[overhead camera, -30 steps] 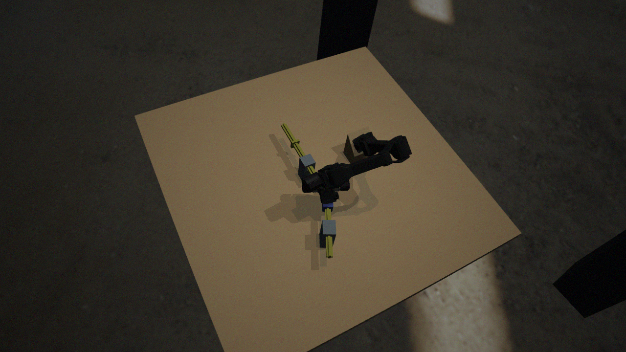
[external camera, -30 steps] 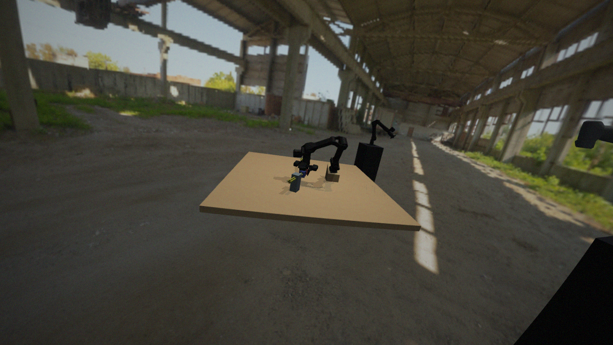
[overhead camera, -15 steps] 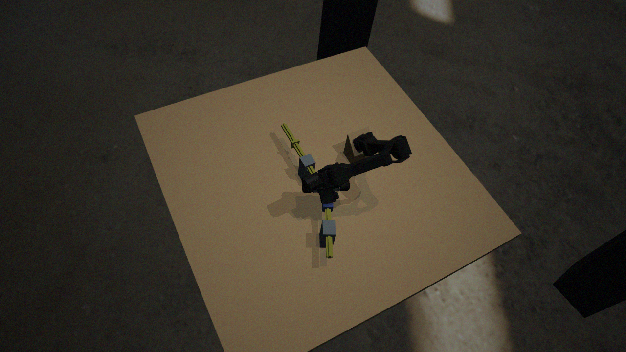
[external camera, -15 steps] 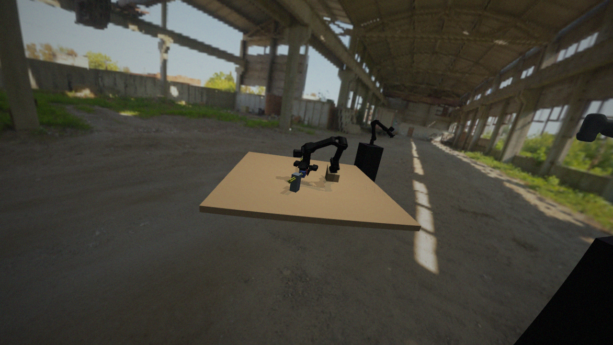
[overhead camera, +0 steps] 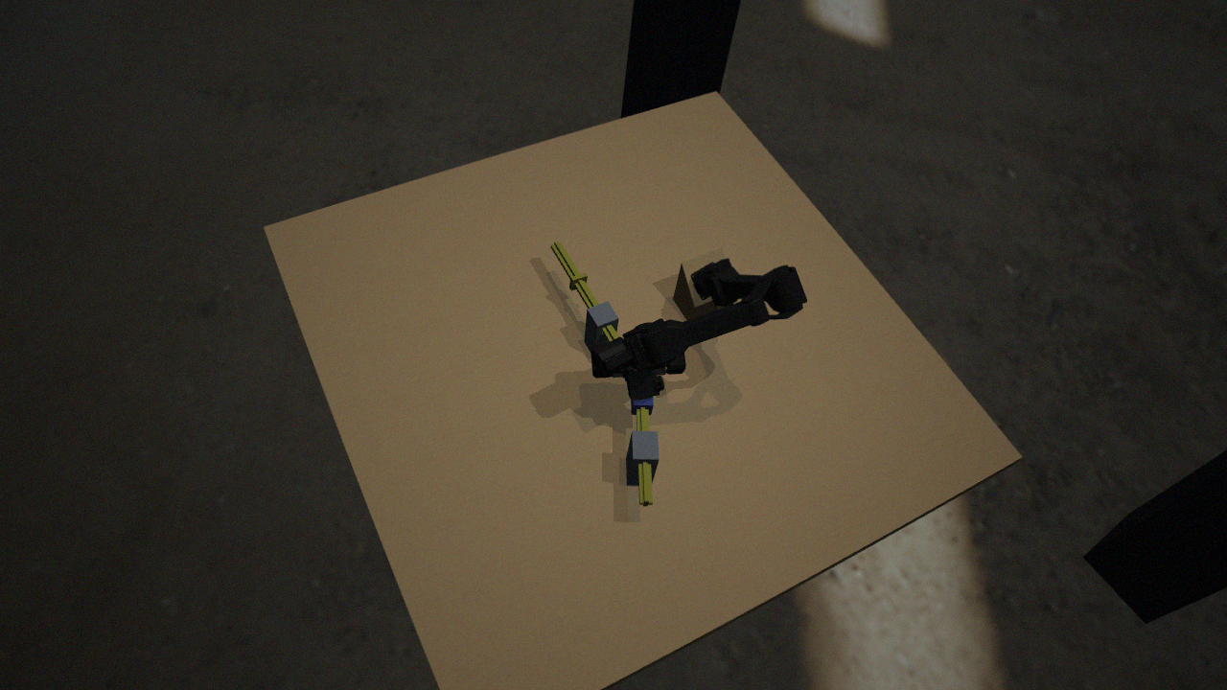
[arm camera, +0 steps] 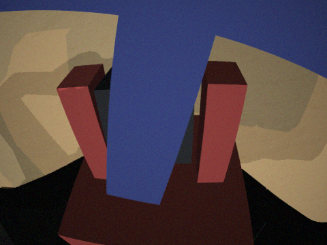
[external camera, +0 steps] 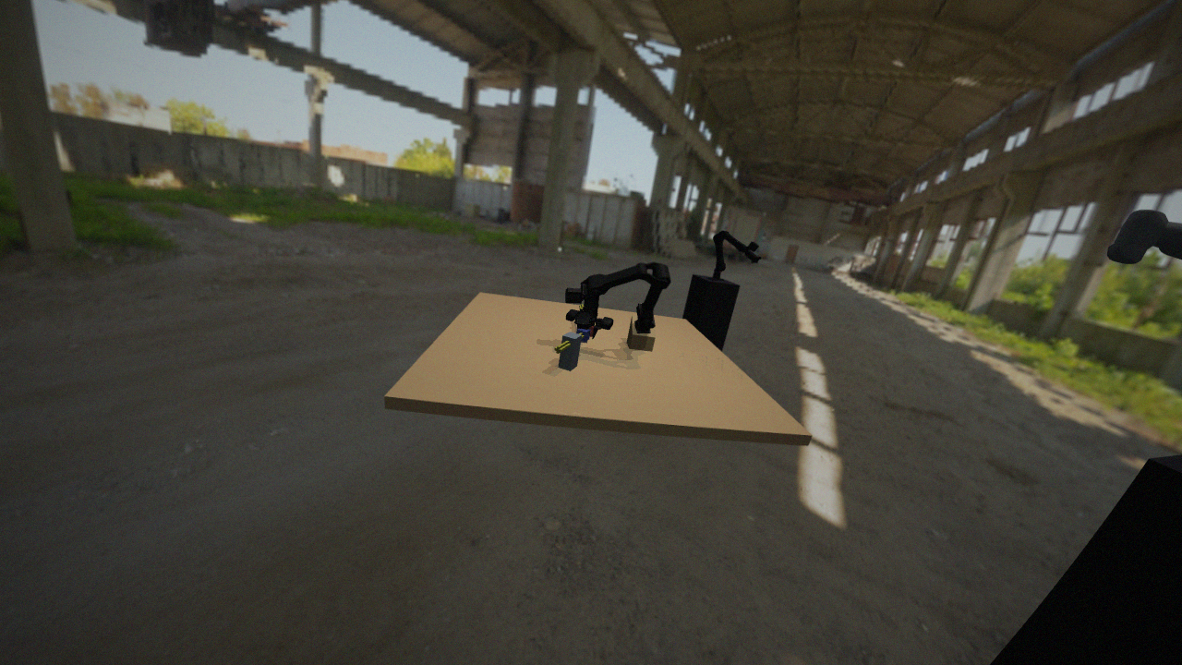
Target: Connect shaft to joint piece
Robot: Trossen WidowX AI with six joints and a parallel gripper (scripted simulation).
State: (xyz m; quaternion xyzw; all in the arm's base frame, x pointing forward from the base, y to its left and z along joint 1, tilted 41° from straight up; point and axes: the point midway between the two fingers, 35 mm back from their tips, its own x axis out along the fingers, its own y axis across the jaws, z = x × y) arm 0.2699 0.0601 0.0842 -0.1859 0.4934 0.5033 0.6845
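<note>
My gripper tip is 1 cm short of the red joint piece, 2 cm to the right of it and 4 cm below it.
</note>
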